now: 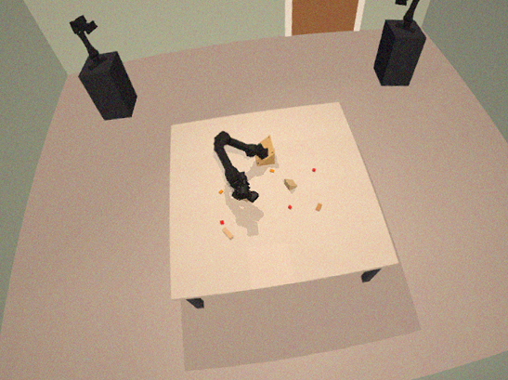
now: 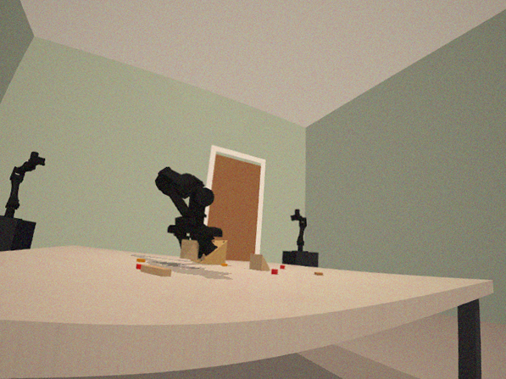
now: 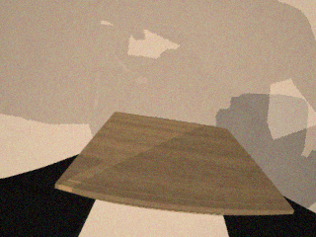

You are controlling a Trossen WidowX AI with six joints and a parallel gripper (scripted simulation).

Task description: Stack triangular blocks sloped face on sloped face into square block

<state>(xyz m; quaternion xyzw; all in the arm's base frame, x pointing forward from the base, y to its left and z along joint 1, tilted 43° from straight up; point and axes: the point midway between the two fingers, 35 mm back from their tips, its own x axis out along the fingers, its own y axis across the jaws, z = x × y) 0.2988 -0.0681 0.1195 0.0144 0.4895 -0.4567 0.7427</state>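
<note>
The triangular block is 1 cm above my gripper tip.
</note>
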